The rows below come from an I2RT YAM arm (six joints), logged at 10 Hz.
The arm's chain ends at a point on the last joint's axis. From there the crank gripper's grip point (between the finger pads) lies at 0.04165 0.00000 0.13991 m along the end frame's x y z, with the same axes.
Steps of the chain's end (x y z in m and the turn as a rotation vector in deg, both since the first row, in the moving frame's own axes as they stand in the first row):
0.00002 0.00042 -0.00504 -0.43 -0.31 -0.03
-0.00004 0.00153 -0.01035 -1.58 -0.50 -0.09
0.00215 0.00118 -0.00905 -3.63 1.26 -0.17
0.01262 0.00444 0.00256 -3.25 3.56 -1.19
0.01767 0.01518 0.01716 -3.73 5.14 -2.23
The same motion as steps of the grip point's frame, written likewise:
-0.00074 0.00145 -0.00482 -0.43 -0.31 -0.03
-0.00126 0.00533 -0.01004 -1.58 -0.50 -0.09
0.00523 0.00988 -0.01028 -3.63 1.26 -0.17
0.02130 0.01134 -0.00049 -3.25 3.56 -1.19
0.03017 0.02228 0.01263 -3.73 5.14 -2.23

